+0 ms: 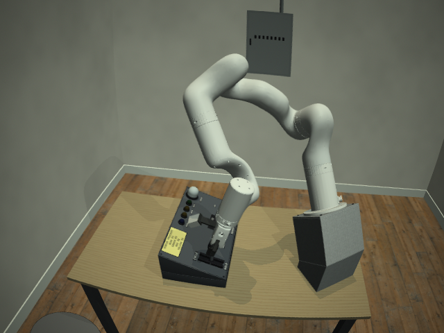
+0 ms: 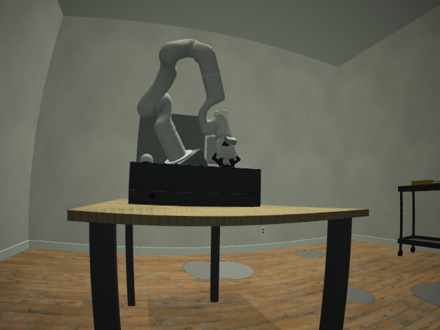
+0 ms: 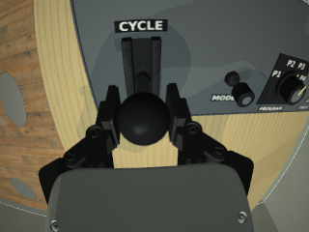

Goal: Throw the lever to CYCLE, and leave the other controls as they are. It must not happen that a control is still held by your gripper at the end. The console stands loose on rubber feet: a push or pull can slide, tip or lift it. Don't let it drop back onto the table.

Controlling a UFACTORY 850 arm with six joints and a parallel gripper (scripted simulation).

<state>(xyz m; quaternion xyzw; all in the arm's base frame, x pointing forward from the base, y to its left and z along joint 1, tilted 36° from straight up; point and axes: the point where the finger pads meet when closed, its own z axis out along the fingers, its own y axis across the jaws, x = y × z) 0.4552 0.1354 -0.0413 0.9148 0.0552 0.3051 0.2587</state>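
Now: the mode toggle 10 mm behind my hand, 120 mm to the right of it and 60 mm below it. Also, from my hand: rotary selector 240 mm to the right, 60 mm below; then black ball-topped lever 40 mm below; then dark console 30 mm ahead, 180 mm to the right, 80 mm below.
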